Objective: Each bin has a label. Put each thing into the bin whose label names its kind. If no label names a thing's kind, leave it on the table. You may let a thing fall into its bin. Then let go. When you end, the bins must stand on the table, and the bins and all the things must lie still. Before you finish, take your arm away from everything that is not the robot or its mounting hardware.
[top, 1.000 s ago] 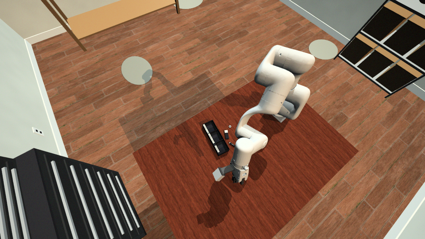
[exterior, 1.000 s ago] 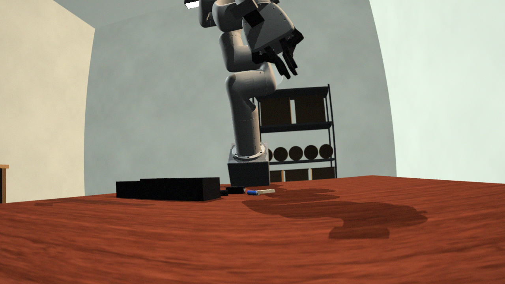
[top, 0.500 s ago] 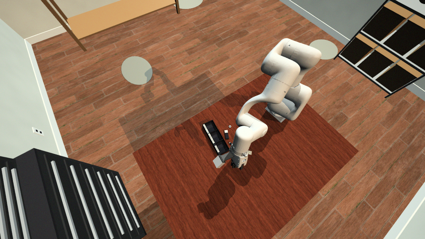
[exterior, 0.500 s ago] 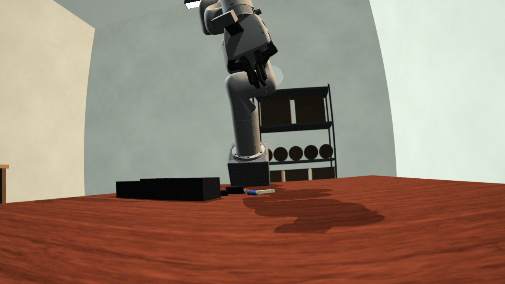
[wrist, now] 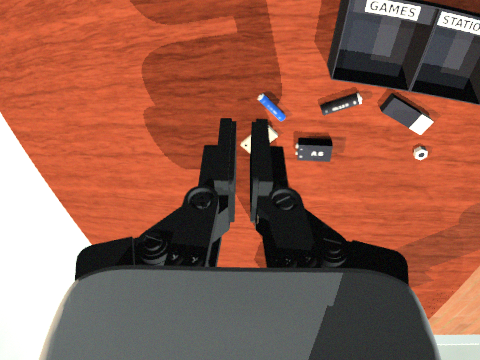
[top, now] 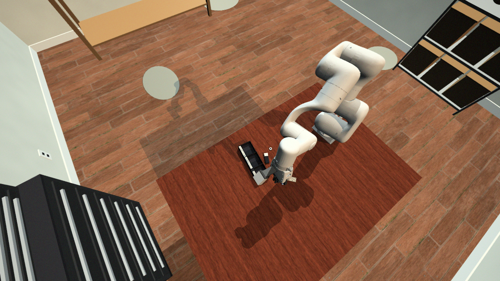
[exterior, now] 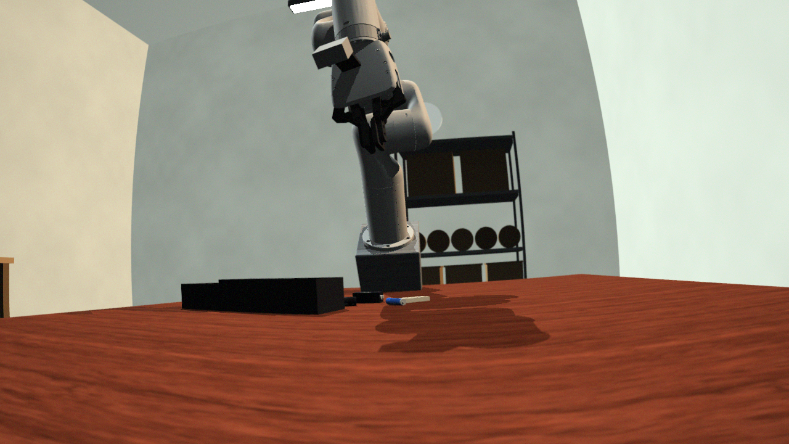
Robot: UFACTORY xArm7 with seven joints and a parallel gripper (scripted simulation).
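Right now the black bin row is 22 cm below my hand, 19 cm to the right of it and 4 cm behind it. From my hand the other things lie so: pale domino tile (23 cm below, 13 cm behind, 5 cm to the left); then black cylindrical battery (23 cm below, 9 cm behind, 7 cm to the right); then blue cylinder (23 cm below, 8 cm behind, 2 cm to the left).
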